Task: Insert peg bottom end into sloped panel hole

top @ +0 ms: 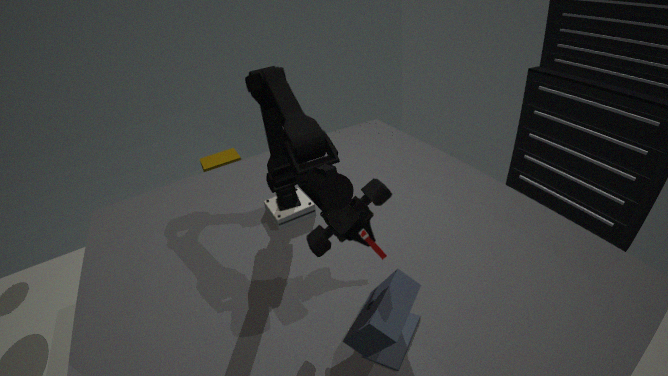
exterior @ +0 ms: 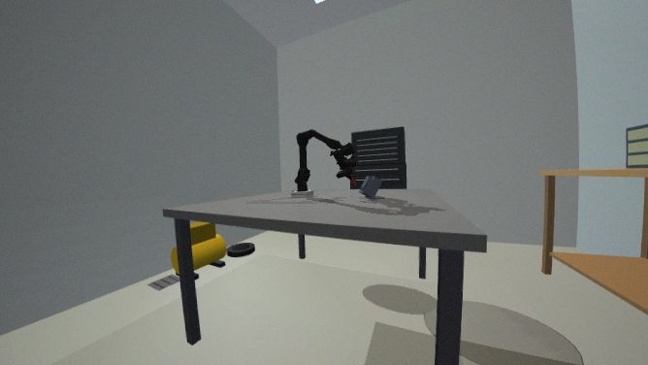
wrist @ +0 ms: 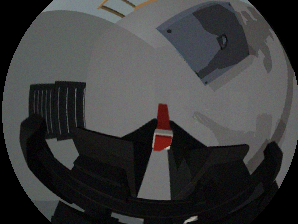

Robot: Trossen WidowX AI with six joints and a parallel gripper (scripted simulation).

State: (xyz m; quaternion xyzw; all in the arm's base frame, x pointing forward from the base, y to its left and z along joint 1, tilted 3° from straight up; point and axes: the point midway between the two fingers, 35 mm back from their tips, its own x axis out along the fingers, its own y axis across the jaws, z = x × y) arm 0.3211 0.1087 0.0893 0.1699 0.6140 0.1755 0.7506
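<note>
Now: gripper tip 140 mm short of the sloped panel, 40 mm to the left of it and 40 mm above it. Round my gripper tip: peg: 10 mm above.
</note>
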